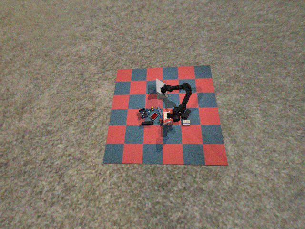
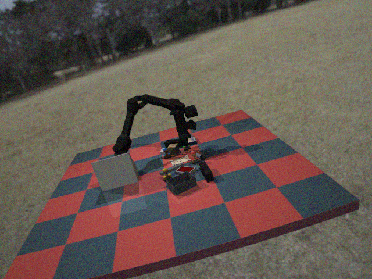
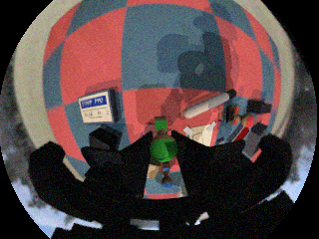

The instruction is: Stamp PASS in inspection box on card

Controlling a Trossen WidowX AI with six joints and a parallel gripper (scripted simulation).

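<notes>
The ink pad lies 24 cm to the right of my gripper tip, 7 cm behind it and 3 cm below it. The rest, counted from my gripper tip: card: 9 cm to the right, 7 cm behind, 4 cm below; then cardboard box: 7 cm behind, 5 cm to the left, 2 cm below; then white pen: 13 cm to the right, 4 cm ahead, 3 cm below.
</notes>
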